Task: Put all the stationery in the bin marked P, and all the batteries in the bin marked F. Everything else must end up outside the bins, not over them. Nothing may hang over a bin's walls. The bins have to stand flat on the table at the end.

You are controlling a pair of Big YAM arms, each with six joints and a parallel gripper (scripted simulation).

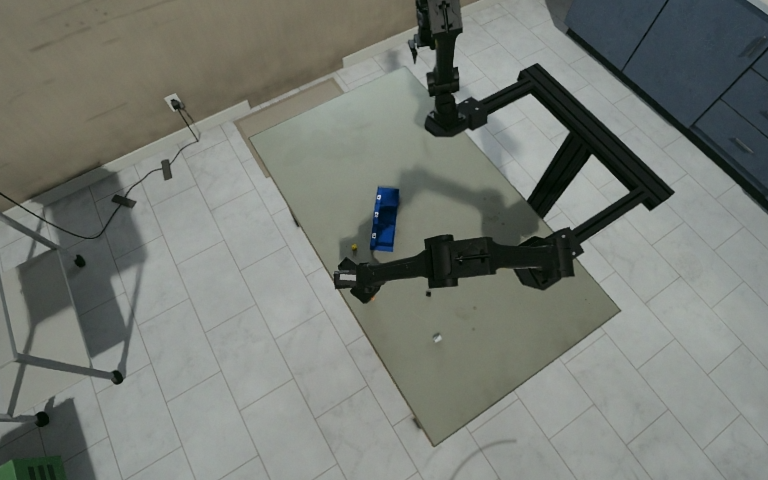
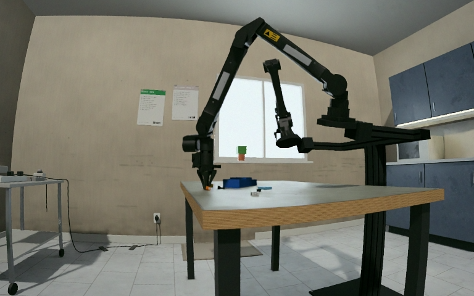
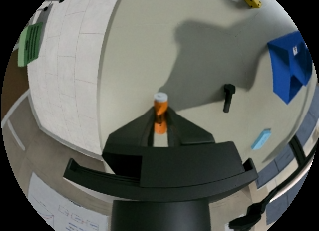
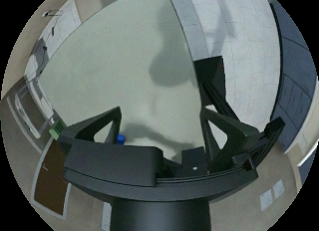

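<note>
My left hand is 170 mm past the blue three-compartment bin row, 240 mm to the left of it and 10 mm below it. From my left hand the other things lie so: black pen-like piece: 60 mm behind, 60 mm to the right; then yellow piece: 20 mm behind, 190 mm to the right; then orange battery: right at my left hand.
</note>
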